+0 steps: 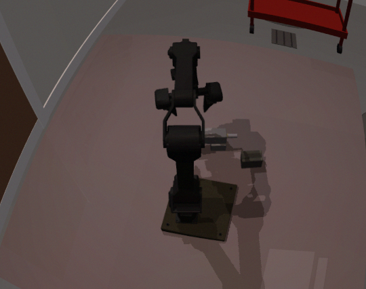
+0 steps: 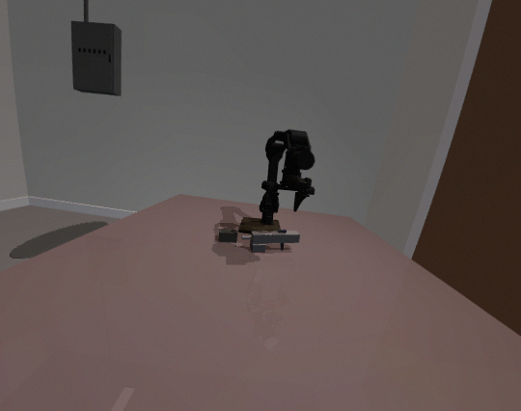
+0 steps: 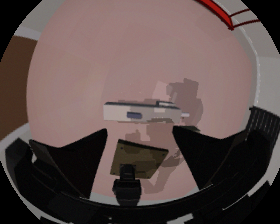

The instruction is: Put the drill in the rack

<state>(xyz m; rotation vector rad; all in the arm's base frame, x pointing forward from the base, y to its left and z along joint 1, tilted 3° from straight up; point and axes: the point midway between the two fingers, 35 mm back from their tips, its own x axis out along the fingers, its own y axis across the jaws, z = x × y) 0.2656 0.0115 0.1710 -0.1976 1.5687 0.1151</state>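
Right now my gripper tip is 8 cm to the left of the tan drill and 11 cm above it. From my gripper tip the other things lie so: rack 7 cm behind, 19 cm to the right, 14 cm below; dark key 1 cm behind, 1 cm to the left, 11 cm below; grey housing 1 cm behind, 2 cm to the right, 12 cm below.
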